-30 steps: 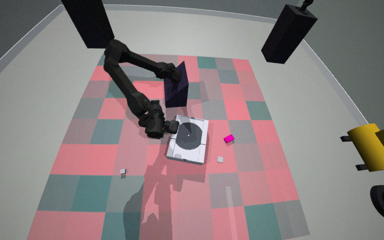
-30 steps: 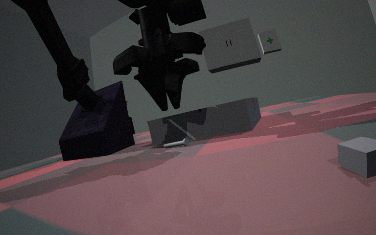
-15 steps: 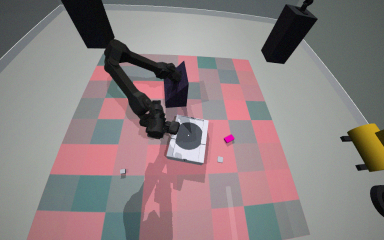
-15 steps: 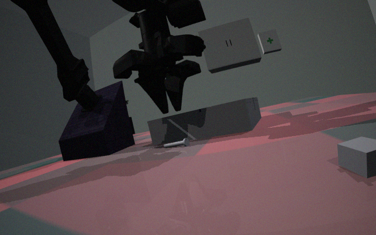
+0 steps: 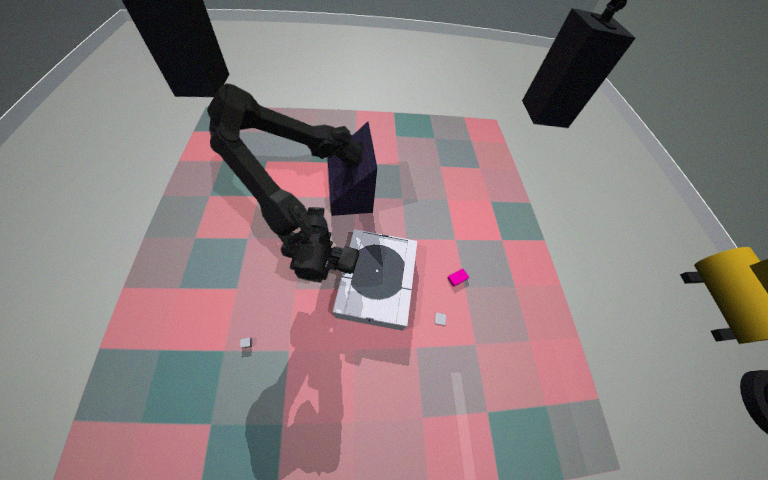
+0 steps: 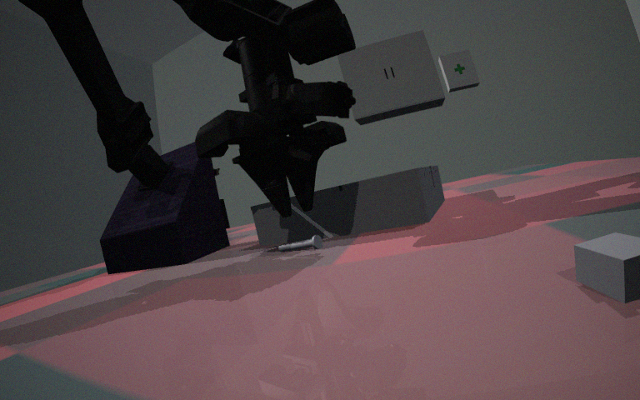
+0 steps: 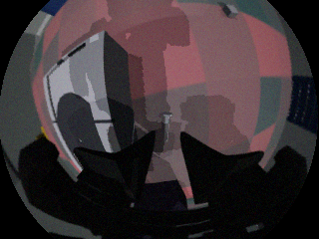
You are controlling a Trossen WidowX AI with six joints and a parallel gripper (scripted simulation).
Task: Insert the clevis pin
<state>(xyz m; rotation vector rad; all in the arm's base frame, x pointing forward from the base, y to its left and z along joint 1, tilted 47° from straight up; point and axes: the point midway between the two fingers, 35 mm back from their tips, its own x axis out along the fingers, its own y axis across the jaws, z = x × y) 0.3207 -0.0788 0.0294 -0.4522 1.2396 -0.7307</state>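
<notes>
Now: gripper tip 10 mm past the steel clevis pin and 30 mm above it. The rest, counted from my gripper tip: dark aluminium disc 20 mm ahead, 150 mm to the left, 20 mm above; then grey cube 200 mm ahead, 180 mm to the right, 30 mm below; then steel tray 30 mm ahead, 150 mm to the left.
</notes>
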